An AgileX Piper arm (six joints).
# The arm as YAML. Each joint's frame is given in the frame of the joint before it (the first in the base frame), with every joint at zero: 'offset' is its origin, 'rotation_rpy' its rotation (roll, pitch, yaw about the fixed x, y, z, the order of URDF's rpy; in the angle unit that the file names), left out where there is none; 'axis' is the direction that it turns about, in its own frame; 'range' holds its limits. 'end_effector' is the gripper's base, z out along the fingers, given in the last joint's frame.
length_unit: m
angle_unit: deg
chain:
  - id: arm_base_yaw
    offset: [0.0, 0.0, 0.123]
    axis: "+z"
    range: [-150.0, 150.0]
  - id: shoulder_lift
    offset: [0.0, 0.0, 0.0]
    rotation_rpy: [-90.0, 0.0, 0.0]
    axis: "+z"
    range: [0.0, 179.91]
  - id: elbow
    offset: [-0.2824, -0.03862, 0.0]
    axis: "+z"
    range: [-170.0, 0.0]
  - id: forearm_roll
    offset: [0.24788, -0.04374, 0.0]
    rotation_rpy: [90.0, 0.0, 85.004]
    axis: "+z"
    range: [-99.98, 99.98]
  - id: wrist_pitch
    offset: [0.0, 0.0, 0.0]
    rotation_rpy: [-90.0, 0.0, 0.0]
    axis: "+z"
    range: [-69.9, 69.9]
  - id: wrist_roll
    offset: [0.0, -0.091, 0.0]
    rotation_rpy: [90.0, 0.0, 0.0]
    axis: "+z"
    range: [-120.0, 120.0]
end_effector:
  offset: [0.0, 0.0, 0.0]
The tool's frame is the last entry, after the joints.
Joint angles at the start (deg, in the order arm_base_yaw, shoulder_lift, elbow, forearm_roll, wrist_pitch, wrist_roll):
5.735, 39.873, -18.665, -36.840, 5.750, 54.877
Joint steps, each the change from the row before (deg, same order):
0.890, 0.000, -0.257, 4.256, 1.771, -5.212
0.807, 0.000, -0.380, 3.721, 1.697, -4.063
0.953, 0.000, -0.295, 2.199, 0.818, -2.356
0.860, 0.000, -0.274, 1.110, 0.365, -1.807
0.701, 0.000, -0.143, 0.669, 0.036, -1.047
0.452, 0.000, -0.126, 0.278, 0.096, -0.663
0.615, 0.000, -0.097, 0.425, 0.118, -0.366
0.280, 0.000, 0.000, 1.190, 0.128, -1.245
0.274, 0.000, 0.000, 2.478, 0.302, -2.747
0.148, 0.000, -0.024, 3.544, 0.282, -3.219
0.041, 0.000, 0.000, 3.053, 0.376, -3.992
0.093, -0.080, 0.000, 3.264, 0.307, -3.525
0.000, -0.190, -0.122, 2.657, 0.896, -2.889
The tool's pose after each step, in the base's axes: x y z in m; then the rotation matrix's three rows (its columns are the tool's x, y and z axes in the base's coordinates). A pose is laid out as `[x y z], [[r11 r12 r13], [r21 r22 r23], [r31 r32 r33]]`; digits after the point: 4 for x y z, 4 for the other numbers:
[0.1390 0.0097 0.2514], [[-0.3749 0.0641 0.9249], [0.2552 0.9662 0.0365], [-0.8913 0.2497 -0.3786]]
[0.1383 0.0109 0.2511], [[-0.3977 0.0606 0.9155], [0.2430 0.9691 0.0414], [-0.8847 0.2389 -0.4002]]
[0.1380 0.0131 0.2515], [[-0.4108 0.0468 0.9105], [0.2330 0.9709 0.0552], [-0.8815 0.2348 -0.4097]]
[0.1379 0.0153 0.2525], [[-0.4168 0.0276 0.9086], [0.2148 0.9742 0.0690], [-0.8832 0.2240 -0.4120]]
[0.1378 0.0171 0.2532], [[-0.4190 0.0112 0.9079], [0.2033 0.9757 0.0818], [-0.8849 0.2189 -0.4111]]
[0.1378 0.0182 0.2538], [[-0.4204 0.0005 0.9073], [0.1936 0.9770 0.0891], [-0.8865 0.2131 -0.4108]]
[0.1376 0.0198 0.2541], [[-0.4232 -0.0097 0.9060], [0.1900 0.9768 0.0992], [-0.8859 0.2141 -0.4115]]
[0.1373 0.0206 0.2538], [[-0.4279 -0.0165 0.9037], [0.1862 0.9768 0.1060], [-0.8845 0.2136 -0.4149]]
[0.1369 0.0218 0.2532], [[-0.4368 -0.0266 0.8991], [0.1778 0.9773 0.1153], [-0.8818 0.2102 -0.4222]]
[0.1364 0.0229 0.2526], [[-0.4467 -0.0338 0.8940], [0.1798 0.9755 0.1267], [-0.8764 0.2173 -0.4297]]
[0.1359 0.0237 0.2518], [[-0.4560 -0.0476 0.8887], [0.1609 0.9777 0.1350], [-0.8753 0.2046 -0.4382]]
[0.1352 0.0248 0.2514], [[-0.4636 -0.0594 0.8840], [0.1534 0.9773 0.1461], [-0.8727 0.2033 -0.4440]]
[0.1342 0.0253 0.2511], [[-0.4748 -0.0655 0.8777], [0.1466 0.9774 0.1523], [-0.8678 0.2010 -0.4545]]

